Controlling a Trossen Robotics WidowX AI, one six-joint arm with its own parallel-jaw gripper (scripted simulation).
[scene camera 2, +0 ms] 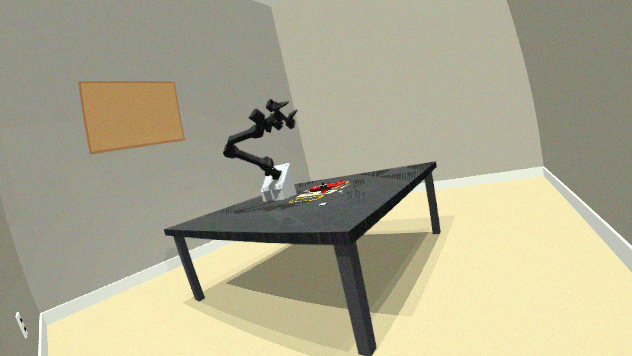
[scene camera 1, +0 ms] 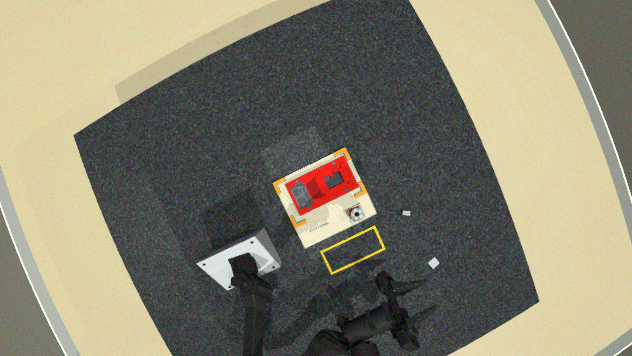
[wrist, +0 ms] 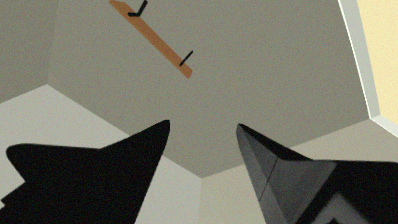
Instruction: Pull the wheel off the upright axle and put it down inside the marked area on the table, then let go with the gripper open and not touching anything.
Path:
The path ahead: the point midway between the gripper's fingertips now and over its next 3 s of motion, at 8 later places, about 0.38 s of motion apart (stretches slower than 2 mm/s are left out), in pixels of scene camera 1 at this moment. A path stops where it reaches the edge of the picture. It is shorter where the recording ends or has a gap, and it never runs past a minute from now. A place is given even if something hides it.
My gripper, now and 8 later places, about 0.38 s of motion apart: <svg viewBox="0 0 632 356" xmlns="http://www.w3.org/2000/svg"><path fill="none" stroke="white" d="M432 292L413 229L376 210L356 213L360 214L356 214L356 214L356 214L356 214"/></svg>

